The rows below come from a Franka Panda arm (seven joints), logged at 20 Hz.
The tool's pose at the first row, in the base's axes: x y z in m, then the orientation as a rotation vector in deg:
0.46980, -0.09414, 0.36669, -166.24, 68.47, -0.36
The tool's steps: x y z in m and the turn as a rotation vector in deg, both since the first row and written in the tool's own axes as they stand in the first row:
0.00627, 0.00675, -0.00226, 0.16, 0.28, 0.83
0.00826, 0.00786, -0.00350, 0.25, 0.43, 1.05
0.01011, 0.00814, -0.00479, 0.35, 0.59, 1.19
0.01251, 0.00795, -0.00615, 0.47, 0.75, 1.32
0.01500, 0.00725, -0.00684, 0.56, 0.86, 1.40
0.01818, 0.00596, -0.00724, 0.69, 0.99, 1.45
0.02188, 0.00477, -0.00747, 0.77, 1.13, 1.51
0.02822, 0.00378, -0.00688, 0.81, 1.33, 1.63
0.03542, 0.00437, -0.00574, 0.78, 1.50, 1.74
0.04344, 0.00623, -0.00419, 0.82, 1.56, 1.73
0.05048, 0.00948, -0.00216, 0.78, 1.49, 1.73
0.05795, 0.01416, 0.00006, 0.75, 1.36, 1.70
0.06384, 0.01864, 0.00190, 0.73, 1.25, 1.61
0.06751, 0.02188, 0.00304, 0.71, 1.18, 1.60
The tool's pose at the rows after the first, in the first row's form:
0.46949, -0.10335, 0.36893, -165.70, 69.66, -0.86
0.47011, -0.10554, 0.37017, -165.54, 69.96, -1.13
0.47122, -0.10705, 0.37146, -165.42, 70.15, -1.42
0.47305, -0.10861, 0.37283, -165.29, 70.32, -1.72
0.47531, -0.10986, 0.37353, -165.20, 70.42, -1.94
0.47847, -0.11119, 0.37394, -165.10, 70.46, -2.20
0.48194, -0.11295, 0.37419, -165.05, 70.54, -2.45
0.48714, -0.11671, 0.37362, -165.00, 70.73, -2.76
0.49184, -0.12220, 0.37249, -165.02, 70.92, -2.99
0.49623, -0.12916, 0.37095, -165.01, 70.90, -3.10
0.49895, -0.13643, 0.36892, -165.02, 70.90, -2.98
0.50097, -0.14501, 0.36669, -165.02, 70.85, -2.77
0.50200, -0.15233, 0.36484, -165.06, 70.72, -2.60
0.50233, -0.15721, 0.36370, -165.06, 70.70, -2.49

